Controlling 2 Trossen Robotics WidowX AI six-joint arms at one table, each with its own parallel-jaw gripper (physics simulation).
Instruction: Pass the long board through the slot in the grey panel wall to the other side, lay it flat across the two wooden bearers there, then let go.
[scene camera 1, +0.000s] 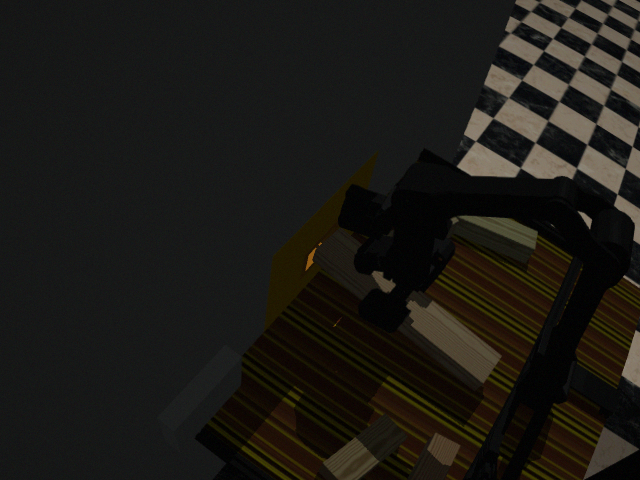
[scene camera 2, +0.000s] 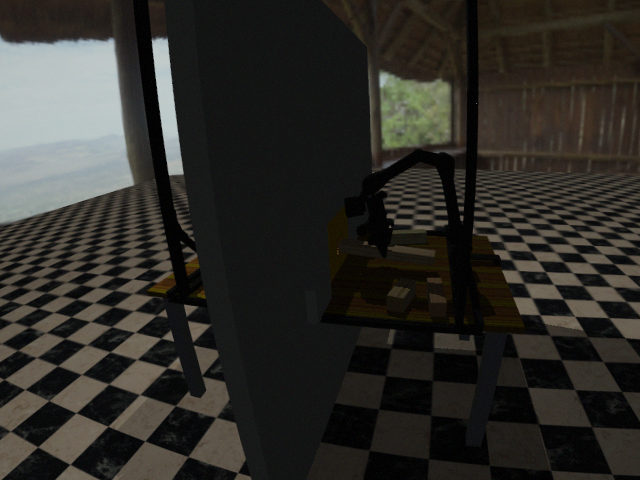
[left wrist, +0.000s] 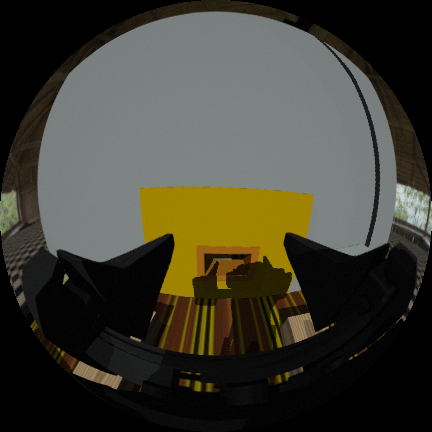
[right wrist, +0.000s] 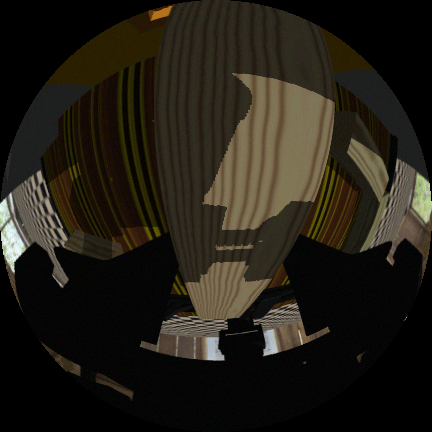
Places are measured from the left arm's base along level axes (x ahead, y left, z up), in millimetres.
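Where they show: left gripper, between the fingertips: (left wrist: 230, 239); right gripper, between the fingertips: (scene camera 1: 405, 310) (scene camera 2: 386, 253) (right wrist: 230, 232); right arm's base, origin of its link: (scene camera 1: 535, 392).
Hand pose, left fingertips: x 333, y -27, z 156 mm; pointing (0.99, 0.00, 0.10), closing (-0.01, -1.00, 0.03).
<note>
Each offset is from my left fingertips to the top centre of the thing. "spot": to the spot under its first point. Level surfaces: height alone.
The long board @[dz -79, dx +318, dy -3 mm] (scene camera 1: 449, 341) (scene camera 2: 410, 253) (right wrist: 280, 150) is held above the table by my right gripper (scene camera 2: 381, 249) (right wrist: 230, 232), which is shut on it around mid-length. Its far end is close to the slot in the yellow patch (scene camera 1: 289, 273) (left wrist: 220, 215) of the grey panel wall (scene camera 1: 155, 155) (scene camera 2: 284, 155) (left wrist: 215, 100); whether it has entered is unclear. My left gripper (left wrist: 230, 239) is open and empty on the other side, facing the slot's orange frame (left wrist: 200, 260). Pale wooden pieces, seemingly the bearers, show at right (left wrist: 297, 328) and lower left (left wrist: 97, 375), partly hidden by the fingers.
Two short wooden blocks, one @[dz -128, dx +392, dy -231 mm] (scene camera 1: 361, 449) (scene camera 2: 400, 297) nearer the wall and another @[dz -131, dx +492, dy -224 mm] (scene camera 1: 439, 452) (scene camera 2: 436, 299) beside it, lie on the striped table @[dz -175 mm] (scene camera 1: 330, 361). A pale greenish block @[dz -128, dx +370, dy +294 mm] (scene camera 1: 496, 235) (scene camera 2: 408, 237) lies behind the right arm. A grey block @[spot: dz -75, dx +171, dy -321 mm] (scene camera 1: 201, 392) projects by the wall.
</note>
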